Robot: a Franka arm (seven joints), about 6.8 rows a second.
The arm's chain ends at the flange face. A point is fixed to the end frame.
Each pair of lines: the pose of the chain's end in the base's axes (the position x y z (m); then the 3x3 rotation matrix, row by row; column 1 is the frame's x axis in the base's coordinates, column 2 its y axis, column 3 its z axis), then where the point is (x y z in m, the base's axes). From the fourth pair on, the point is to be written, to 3 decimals.
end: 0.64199, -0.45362, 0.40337; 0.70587, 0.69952, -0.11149; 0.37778, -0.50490, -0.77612; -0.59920, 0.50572, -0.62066
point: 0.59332 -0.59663 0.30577
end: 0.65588, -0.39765, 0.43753; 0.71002, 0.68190, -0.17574; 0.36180, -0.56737, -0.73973; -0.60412, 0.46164, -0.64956
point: 0.59591 -0.53305 0.33545
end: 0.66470, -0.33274, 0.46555; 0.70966, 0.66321, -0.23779; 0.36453, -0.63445, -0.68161; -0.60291, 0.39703, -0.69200
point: 0.59396 -0.45718 0.35665
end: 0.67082, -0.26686, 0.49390; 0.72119, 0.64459, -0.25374; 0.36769, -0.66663, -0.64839; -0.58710, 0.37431, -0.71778
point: 0.597 -0.385 0.380
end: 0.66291, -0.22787, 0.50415; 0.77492, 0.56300, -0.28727; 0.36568, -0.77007, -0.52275; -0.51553, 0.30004, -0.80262
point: 0.583 -0.323 0.374
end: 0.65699, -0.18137, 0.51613; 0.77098, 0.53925, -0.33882; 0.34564, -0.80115, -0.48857; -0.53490, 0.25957, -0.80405
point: 0.568 -0.269 0.387
